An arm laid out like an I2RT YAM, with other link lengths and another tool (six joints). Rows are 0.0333 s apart.
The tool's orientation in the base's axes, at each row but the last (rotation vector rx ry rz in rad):
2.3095 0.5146 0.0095
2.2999 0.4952 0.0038
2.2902 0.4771 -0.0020
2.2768 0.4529 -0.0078
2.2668 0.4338 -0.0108
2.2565 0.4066 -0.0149
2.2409 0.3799 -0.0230
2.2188 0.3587 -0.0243
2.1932 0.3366 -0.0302
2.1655 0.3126 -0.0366
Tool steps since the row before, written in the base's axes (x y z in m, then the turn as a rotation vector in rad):
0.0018 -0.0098 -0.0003 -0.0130 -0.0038 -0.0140
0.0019 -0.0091 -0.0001 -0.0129 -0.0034 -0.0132
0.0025 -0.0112 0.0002 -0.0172 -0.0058 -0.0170
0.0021 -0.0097 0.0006 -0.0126 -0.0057 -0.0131
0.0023 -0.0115 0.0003 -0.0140 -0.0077 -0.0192
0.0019 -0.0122 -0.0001 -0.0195 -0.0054 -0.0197
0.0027 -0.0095 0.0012 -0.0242 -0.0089 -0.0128
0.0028 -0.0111 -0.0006 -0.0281 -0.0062 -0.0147
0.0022 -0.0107 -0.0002 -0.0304 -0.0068 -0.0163
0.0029 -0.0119 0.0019 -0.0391 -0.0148 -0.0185
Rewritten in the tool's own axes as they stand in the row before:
-0.0019 0.0066 0.0072 -0.0113 -0.0119 0.0105
-0.0014 0.0063 0.0067 -0.0112 -0.0115 0.0097
-0.0015 0.0080 0.0081 -0.0154 -0.0142 0.0134
-0.0012 0.0071 0.0068 -0.0117 -0.0099 0.0113
-0.0014 0.0080 0.0085 -0.0127 -0.0136 0.0167
-0.0017 0.0079 0.0093 -0.0172 -0.0170 0.0146
-0.0001 0.0074 0.0067 -0.0236 -0.0110 0.0123
0.0000 0.0068 0.0092 -0.0264 -0.0151 0.0110
-0.0003 0.0065 0.0088 -0.0285 -0.0166 0.0122
0.0000 0.0087 0.0088 -0.0383 -0.0160 0.0192

